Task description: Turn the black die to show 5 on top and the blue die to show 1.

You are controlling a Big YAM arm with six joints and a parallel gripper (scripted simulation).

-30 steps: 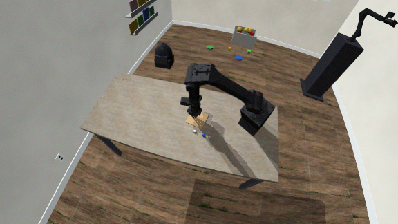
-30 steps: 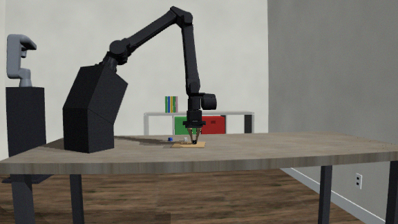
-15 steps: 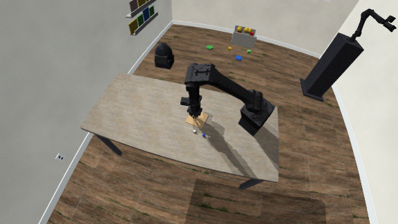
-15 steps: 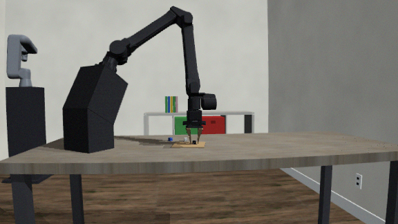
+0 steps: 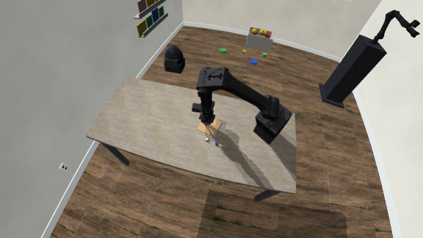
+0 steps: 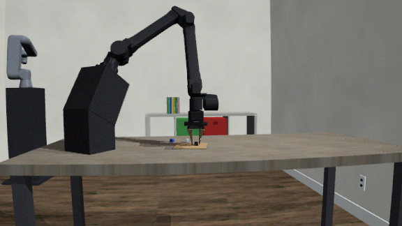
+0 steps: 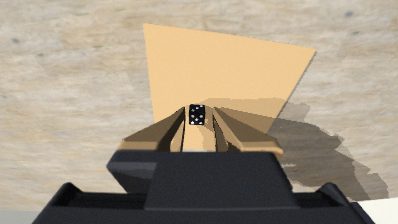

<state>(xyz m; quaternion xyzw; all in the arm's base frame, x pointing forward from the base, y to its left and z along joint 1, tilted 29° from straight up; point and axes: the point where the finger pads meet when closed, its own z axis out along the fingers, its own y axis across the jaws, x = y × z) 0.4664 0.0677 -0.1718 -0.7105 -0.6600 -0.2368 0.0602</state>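
Now: hand right at the black die. Also, from my hand: blue die: 13 cm to the left, 11 cm behind, 1 cm below; then white die: 12 cm to the left, 4 cm behind, 1 cm below; then tan mat: 2 cm behind, 1 cm below.
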